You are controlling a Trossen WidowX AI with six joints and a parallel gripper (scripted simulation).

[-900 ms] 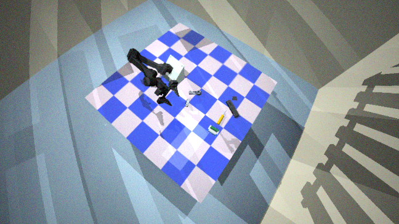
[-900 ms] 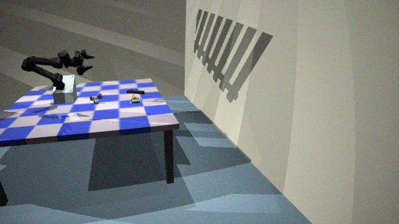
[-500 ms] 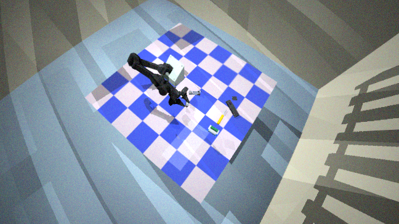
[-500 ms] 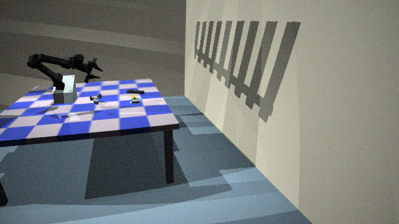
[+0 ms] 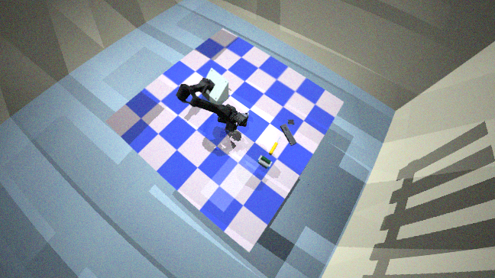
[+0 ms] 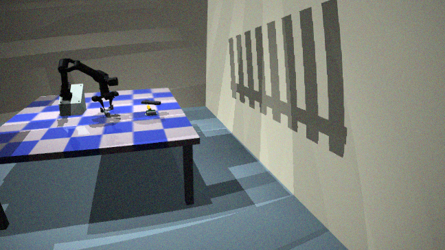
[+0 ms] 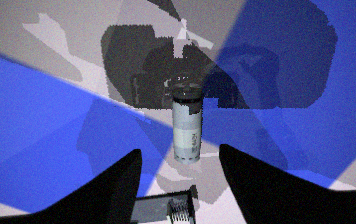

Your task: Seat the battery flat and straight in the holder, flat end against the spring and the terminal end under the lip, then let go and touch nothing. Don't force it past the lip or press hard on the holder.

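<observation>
My gripper tip is now 1 cm past the white battery and 4 cm above it. Also, from my gripper tip: yellow pen-like tool (29 cm ahead, 13 cm to the left, 5 cm below); then white block (32 cm ahead, 2 cm to the right, 5 cm below).
</observation>
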